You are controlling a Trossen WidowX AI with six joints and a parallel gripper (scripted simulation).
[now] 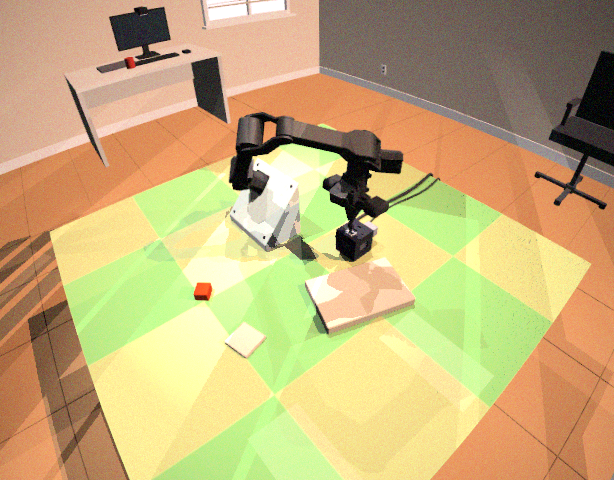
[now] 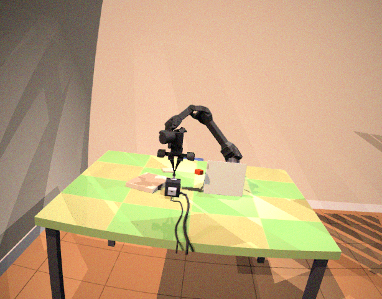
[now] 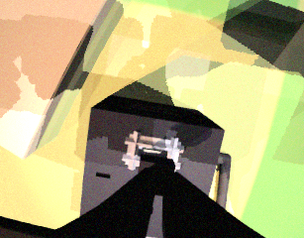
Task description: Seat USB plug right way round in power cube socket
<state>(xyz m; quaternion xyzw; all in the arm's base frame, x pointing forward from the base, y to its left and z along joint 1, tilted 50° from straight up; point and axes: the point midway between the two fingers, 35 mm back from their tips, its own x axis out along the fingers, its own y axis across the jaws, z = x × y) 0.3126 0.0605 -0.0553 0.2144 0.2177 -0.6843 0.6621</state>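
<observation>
Now: the USB plug 2 cm below my gripper tip. The rest, counted from my gripper tip: small white tile: 4 cm ahead, 40 cm to the right, 12 cm below; white book: 13 cm ahead, 10 cm to the right, 11 cm below; red block: 15 cm behind, 40 cm to the right, 11 cm below.
</observation>
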